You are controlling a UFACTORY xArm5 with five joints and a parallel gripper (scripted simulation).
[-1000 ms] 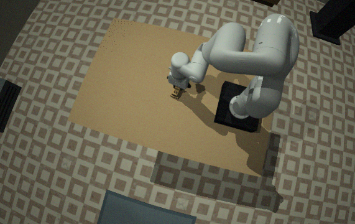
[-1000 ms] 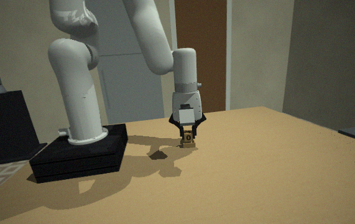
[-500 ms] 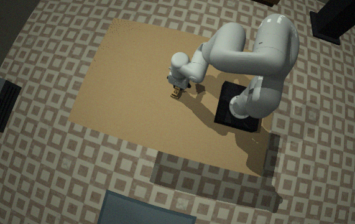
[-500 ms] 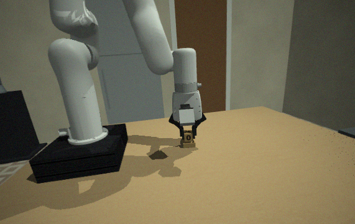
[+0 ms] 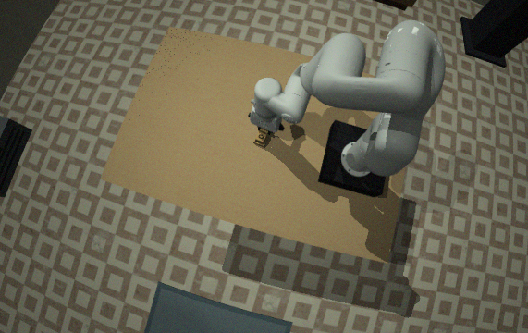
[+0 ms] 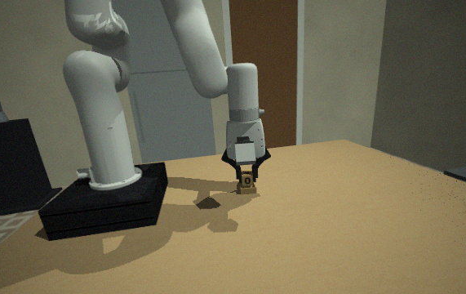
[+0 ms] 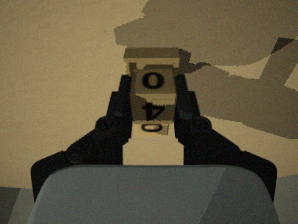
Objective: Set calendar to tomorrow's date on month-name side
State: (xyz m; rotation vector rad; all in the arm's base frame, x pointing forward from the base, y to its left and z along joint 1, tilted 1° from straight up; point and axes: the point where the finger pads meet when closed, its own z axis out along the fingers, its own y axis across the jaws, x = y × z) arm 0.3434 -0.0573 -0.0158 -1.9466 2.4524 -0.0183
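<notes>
Right now the wooden calendar tray is 40 mm below my hand and 20 mm to the left of it. Also, from my hand: wooden date cube 10 mm below.
</notes>
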